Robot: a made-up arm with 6 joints.
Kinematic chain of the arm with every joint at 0, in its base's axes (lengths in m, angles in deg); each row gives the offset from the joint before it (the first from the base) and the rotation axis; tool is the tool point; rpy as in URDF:
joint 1: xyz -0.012 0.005 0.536 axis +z
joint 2: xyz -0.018 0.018 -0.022 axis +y
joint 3: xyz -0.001 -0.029 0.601 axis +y
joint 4: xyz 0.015 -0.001 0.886 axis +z
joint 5: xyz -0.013 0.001 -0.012 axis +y
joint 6: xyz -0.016 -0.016 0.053 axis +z
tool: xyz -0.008 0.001 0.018 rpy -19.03 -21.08 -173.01
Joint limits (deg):
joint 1: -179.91..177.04
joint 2: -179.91..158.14
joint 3: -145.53..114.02
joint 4: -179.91..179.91
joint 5: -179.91..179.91
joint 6: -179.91..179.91
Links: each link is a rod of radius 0.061 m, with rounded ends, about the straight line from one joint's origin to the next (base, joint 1, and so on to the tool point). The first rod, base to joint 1, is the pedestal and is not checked.
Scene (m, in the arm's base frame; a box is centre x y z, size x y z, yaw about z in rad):
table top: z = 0
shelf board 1: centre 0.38 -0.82 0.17 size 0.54 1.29 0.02 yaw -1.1
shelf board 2: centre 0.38 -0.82 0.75 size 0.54 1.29 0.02 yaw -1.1
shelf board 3: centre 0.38 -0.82 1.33 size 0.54 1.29 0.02 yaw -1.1
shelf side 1: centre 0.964 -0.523 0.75 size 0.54 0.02 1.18 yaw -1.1
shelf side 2: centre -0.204 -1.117 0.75 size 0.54 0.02 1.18 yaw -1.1
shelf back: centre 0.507 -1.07 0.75 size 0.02 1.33 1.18 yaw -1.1
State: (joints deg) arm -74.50 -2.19 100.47 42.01 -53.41 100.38
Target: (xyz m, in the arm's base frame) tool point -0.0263 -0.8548 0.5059
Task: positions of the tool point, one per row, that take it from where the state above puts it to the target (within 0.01 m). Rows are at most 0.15 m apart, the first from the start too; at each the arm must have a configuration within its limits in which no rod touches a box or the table.
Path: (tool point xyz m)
1: -0.0062 -0.8395 0.9786
2: -0.1413 -0.8116 0.9429
3: -0.2626 -0.7624 0.9062
4: -0.3670 -0.6964 0.8701
5: -0.4527 -0.6185 0.8354
6: -0.5199 -0.5336 0.8037
7: -0.5695 -0.4458 0.7755
8: -0.5347 -0.5207 0.7386
9: -0.4863 -0.5955 0.7027
10: -0.4231 -0.6675 0.6671
11: -0.3445 -0.7335 0.6304
12: -0.2509 -0.7895 0.5920
13: -0.1438 -0.8313 0.5506
14: -0.0263 -0.8548 0.5059

